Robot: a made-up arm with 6 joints. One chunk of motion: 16 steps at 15 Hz.
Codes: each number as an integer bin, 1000 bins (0 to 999) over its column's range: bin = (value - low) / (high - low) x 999, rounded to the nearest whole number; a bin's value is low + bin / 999 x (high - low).
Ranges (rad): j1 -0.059..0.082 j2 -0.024..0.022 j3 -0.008..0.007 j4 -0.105..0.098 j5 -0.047..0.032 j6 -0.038..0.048
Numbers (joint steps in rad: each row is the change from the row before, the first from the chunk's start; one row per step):
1: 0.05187 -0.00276 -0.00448 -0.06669 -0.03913 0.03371
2: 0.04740 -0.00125 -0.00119 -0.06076 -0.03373 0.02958
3: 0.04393 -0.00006 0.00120 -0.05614 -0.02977 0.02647
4: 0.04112 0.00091 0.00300 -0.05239 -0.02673 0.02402
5: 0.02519 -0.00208 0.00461 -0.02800 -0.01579 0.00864
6: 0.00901 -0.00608 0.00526 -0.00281 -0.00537 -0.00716
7: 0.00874 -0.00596 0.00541 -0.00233 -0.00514 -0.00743
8: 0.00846 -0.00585 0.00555 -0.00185 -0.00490 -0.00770
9: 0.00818 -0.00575 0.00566 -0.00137 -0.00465 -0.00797
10: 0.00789 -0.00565 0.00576 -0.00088 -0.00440 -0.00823
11: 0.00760 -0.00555 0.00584 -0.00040 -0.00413 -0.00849
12: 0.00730 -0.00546 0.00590 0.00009 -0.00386 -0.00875
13: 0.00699 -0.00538 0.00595 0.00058 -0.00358 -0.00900
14: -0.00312 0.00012 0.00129 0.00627 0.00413 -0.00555
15: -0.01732 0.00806 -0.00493 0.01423 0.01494 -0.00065
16: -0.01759 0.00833 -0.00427 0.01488 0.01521 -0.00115
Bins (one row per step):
1: 786 461 234 189 100 833
2: 754 494 454 218 168 785
3: 729 520 613 240 218 749
4: 709 541 733 259 256 720
5: 596 476 840 379 395 542
6: 482 389 883 503 526 358
7: 480 392 893 505 529 355
8: 478 394 902 508 532 352
9: 476 396 910 510 536 349
10: 474 399 916 512 539 346
11: 472 401 922 515 542 343
12: 470 403 926 517 546 340
13: 468 404 929 520 549 337
14: 396 524 619 548 647 377
15: 295 696 204 587 783 434
16: 293 702 248 590 787 428

